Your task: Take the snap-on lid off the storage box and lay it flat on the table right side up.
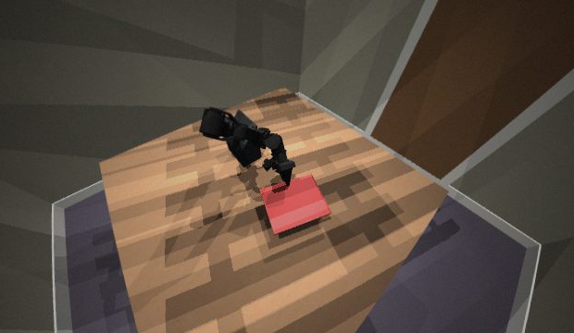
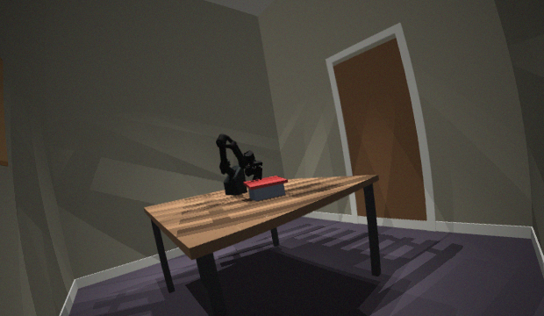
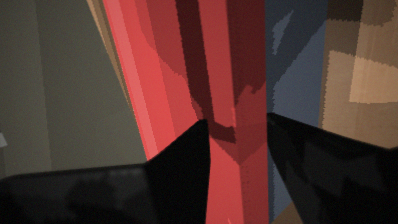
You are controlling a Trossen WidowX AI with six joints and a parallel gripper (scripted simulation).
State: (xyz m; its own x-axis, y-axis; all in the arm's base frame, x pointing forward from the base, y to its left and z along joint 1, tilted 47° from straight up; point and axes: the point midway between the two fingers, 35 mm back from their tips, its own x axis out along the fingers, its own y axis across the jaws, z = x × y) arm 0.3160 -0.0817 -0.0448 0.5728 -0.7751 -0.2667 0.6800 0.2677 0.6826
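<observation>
The red lid lies 7 cm ahead of my gripper tip and 3 cm to the right of it. The rest, counted from my gripper tip: box (7 cm ahead, 5 cm below, 3 cm to the right).
</observation>
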